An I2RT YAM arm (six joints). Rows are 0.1 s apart.
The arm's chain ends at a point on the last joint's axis. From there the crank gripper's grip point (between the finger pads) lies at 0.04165 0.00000 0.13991 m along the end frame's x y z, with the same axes.
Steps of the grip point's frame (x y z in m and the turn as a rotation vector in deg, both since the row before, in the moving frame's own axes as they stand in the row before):
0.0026, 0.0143, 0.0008, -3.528, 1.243, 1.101
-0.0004, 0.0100, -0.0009, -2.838, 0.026, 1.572
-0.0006, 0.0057, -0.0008, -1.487, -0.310, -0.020
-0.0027, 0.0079, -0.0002, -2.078, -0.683, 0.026
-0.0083, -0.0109, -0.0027, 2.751, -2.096, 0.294
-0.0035, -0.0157, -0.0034, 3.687, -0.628, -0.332
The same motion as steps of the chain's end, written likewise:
-0.0003, 0.0049, 0.0020, -3.528, 1.243, 1.101
-0.0004, 0.0019, -0.0007, -2.838, 0.026, 1.572
0.0002, 0.0021, -0.0010, -1.487, -0.310, -0.020
-0.0010, 0.0028, -0.0006, -2.078, -0.683, 0.026
-0.0032, -0.0044, -0.0040, 2.751, -2.096, 0.294
-0.0019, -0.0065, -0.0036, 3.687, -0.628, -0.332

